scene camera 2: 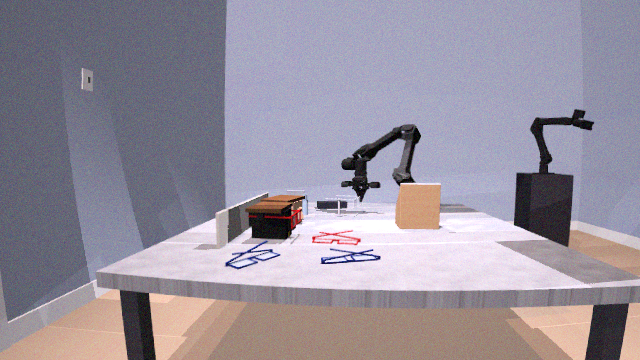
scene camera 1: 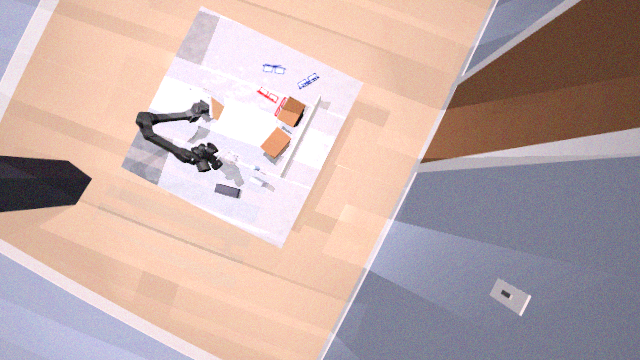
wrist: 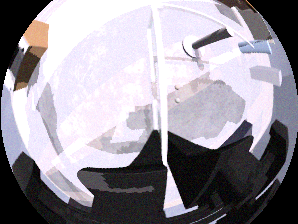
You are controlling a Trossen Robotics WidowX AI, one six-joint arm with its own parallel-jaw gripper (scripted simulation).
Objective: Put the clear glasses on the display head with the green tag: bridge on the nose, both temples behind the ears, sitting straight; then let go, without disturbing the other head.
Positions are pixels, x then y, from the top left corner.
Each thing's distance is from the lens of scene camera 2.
panel (scene camera 2: 230,223): 106 cm
display head (scene camera 2: 274,228): 107 cm
